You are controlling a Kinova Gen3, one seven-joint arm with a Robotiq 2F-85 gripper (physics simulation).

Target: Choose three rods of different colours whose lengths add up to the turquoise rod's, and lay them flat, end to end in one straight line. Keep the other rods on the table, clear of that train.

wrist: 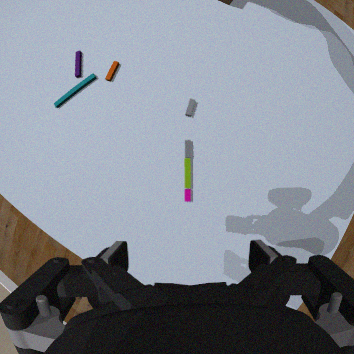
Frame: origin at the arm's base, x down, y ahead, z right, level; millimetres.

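Where they show: gripper, between the fingertips: point(188, 255).
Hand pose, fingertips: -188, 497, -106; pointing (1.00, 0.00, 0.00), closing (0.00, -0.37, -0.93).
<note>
Things, the pixels of their top centre, and the offset from my fingertips, as dx, dy, dz. Level surfaces: height alone.
- lime green rod, centre of its top: point(187, 172) +235, -50, +18
- magenta rod, centre of its top: point(187, 194) +235, -15, +5
- turquoise rod, centre of its top: point(72, 89) +235, -123, +280
- purple rod, centre of its top: point(76, 62) +235, -179, +301
- orange rod, centre of its top: point(111, 69) +235, -181, +219
- second grey rod, centre of its top: point(190, 106) +235, -159, +54
- pale table, height of its surface: dx +245
A grey rod point(188, 149), a lime green rod point(188, 173) and a magenta rod point(188, 195) lie flat end to end in one straight line near the middle of the wrist view. The turquoise rod point(75, 91) lies slanted at the upper left. A purple rod point(78, 64) and an orange rod point(112, 71) lie near it, apart from the line. A second grey rod point(191, 108) lies tilted a little beyond the grey end of the line, with a gap between. My gripper point(188, 255) is open and empty, high above the table, on the magenta rod's side of the line.
The pale table point(125, 190) has a curved edge, with wooden floor point(25, 240) beyond it at the lower left and in the right corners. Shadows of the arm and gripper fall on the table at the right. A dark object shows in part at the top edge.
</note>
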